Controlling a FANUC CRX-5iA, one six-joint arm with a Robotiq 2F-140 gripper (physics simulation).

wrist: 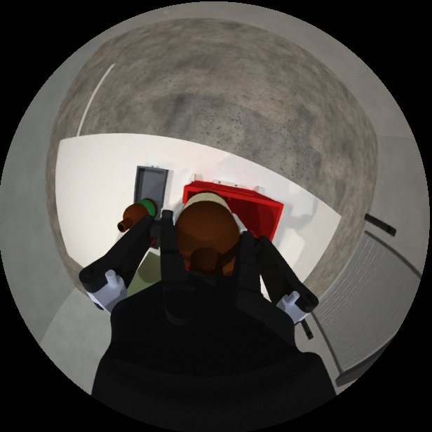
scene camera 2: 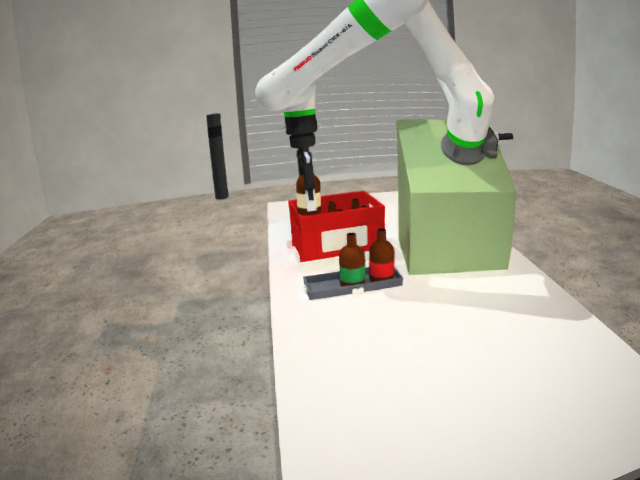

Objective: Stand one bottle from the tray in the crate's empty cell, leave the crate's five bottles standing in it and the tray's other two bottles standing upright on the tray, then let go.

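Places are measured from the arm's base along level axes (x left, y back, z up), in metres.
Where they show: gripper, between the fingertips: [scene camera 2: 309,206]; arm's base, origin of its link: [scene camera 2: 462,149].
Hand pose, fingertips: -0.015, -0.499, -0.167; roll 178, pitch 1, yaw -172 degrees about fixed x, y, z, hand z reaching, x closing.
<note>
Each offset is from my fingertips to the top centre of the thing, as dx, dy, dz. "spot": to the spot under its first point. Level surfaces: height alone.
My gripper [scene camera 2: 310,202] [wrist: 205,215] is shut on a brown bottle with a cream label {-0.001, +0.001, +0.139} [scene camera 2: 301,199] [wrist: 206,232]. The bottle is upright, its base at about rim height over the near left part of the red crate {-0.067, +0.085, -0.016} [scene camera 2: 309,235] [wrist: 235,191]; whether it is centred over a cell I cannot tell. Dark bottle necks {-0.111, +0.078, -0.028} [scene camera 2: 331,206] {-0.127, +0.159, -0.038} [scene camera 2: 355,203] show inside the crate; the others there are hidden. A green-label bottle {+0.176, +0.105, -0.031} [scene camera 2: 352,260] [wrist: 135,213] and a red-label bottle {+0.161, +0.193, -0.031} [scene camera 2: 381,258] stand upright on the grey tray {spot: +0.171, +0.020, -0.185} [scene camera 2: 323,285] [wrist: 151,185].
The tray lies close in front of the crate on the white table {dz -0.191} [scene camera 2: 413,382] [wrist: 90,175]. The green pedestal [scene camera 2: 457,232] [wrist: 142,280] that carries the arm stands right of the crate in the scene view. A dark post [scene camera 2: 217,160] shows at the left, past the table edge.
</note>
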